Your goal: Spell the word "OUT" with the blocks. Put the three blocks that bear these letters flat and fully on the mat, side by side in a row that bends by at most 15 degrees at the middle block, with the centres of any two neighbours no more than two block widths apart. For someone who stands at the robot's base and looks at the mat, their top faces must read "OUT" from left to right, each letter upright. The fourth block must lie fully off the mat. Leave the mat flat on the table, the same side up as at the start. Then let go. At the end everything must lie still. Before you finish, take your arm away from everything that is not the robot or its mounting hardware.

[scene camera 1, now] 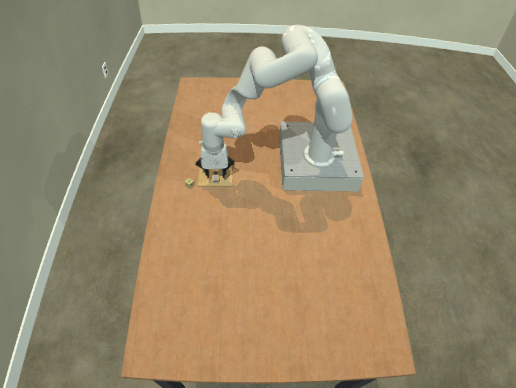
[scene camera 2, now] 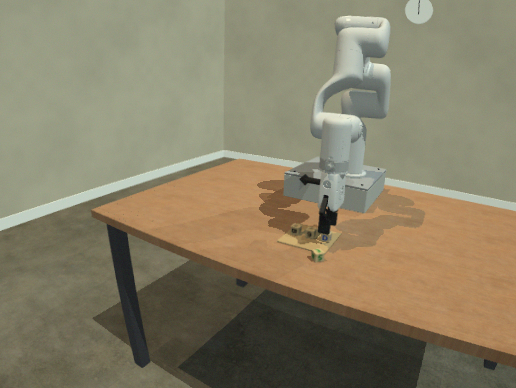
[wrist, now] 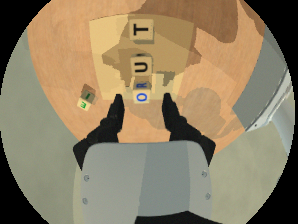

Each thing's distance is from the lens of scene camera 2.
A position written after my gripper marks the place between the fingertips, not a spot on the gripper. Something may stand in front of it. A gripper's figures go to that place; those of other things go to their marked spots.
my gripper [scene camera 2: 327, 229]: 95 cm
tan mat [scene camera 2: 300, 241]: 94 cm
